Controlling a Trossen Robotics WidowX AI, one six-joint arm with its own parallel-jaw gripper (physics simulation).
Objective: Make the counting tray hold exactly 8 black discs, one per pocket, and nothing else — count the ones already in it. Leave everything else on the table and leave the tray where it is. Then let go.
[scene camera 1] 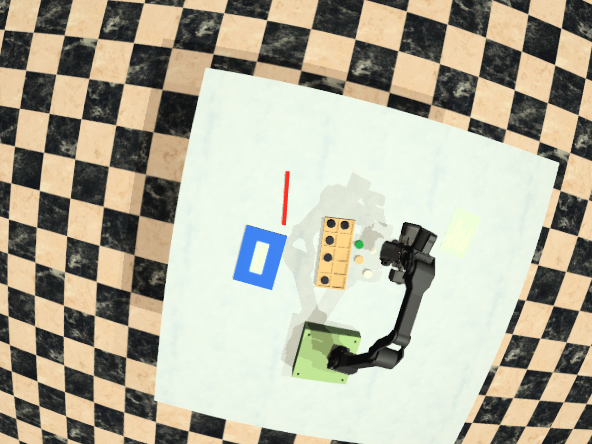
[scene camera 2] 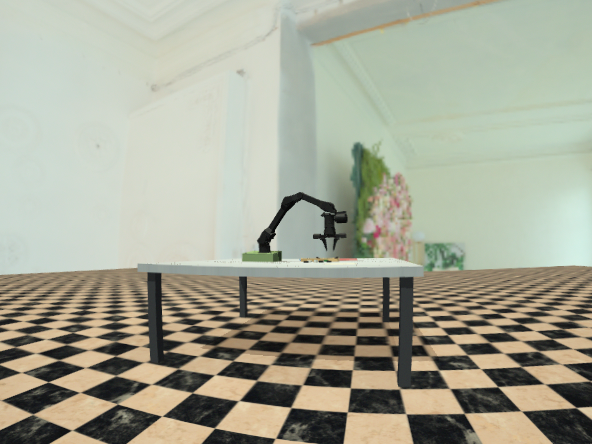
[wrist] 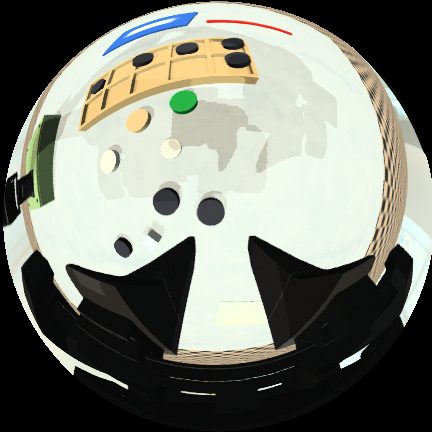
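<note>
The wooden counting tray has two columns of pockets. In scene camera 1, both pockets at its top end hold black discs, and more black discs sit down its left column, one at the bottom end. The lower pockets of its right column show bare. In the wrist view, three loose black discs lie on the table beyond the fingertips; the arm hides them in scene camera 1. My gripper is partly open and empty, pointing down above the table, to the tray's right in scene camera 1.
A green disc, a tan disc and two cream discs lie beside the tray. A small whitish block, blue frame, red bar and pale yellow rectangle also lie there.
</note>
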